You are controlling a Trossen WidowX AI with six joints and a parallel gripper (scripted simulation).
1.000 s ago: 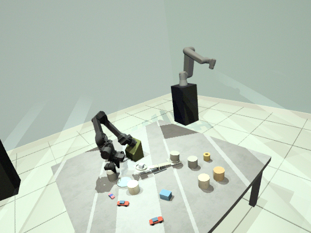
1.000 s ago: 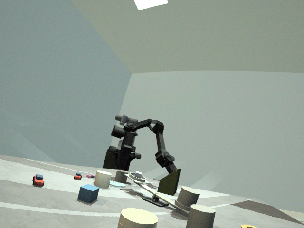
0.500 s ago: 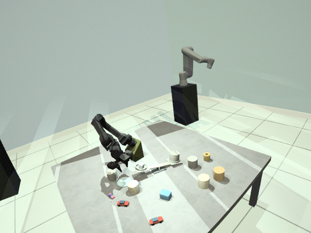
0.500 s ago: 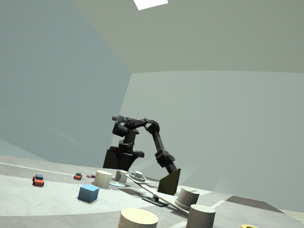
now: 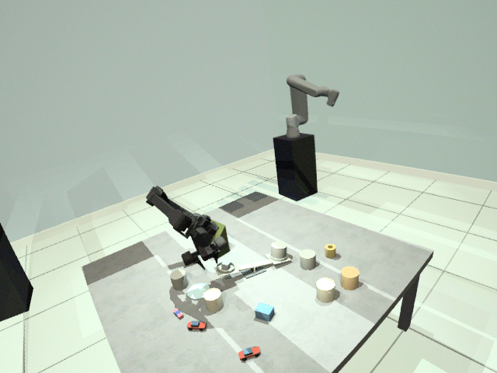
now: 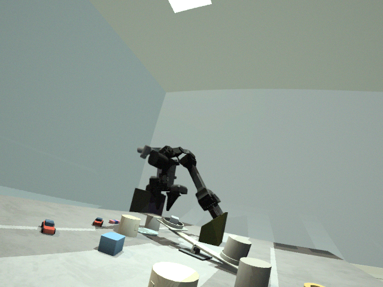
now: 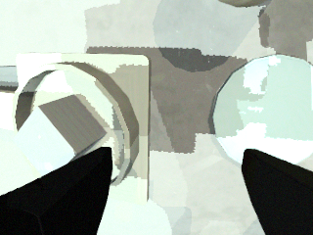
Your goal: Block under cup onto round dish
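Right now the grey block is 70 mm to the left of my gripper tip and 30 mm below it. The rest, counted from my gripper tip: blue cube: 270 mm ahead, 90 mm below, 70 mm to the left; then small balance: 190 mm to the left, 70 mm below, 20 mm ahead; then round dish: 110 mm below, 70 mm to the right, 20 mm behind.
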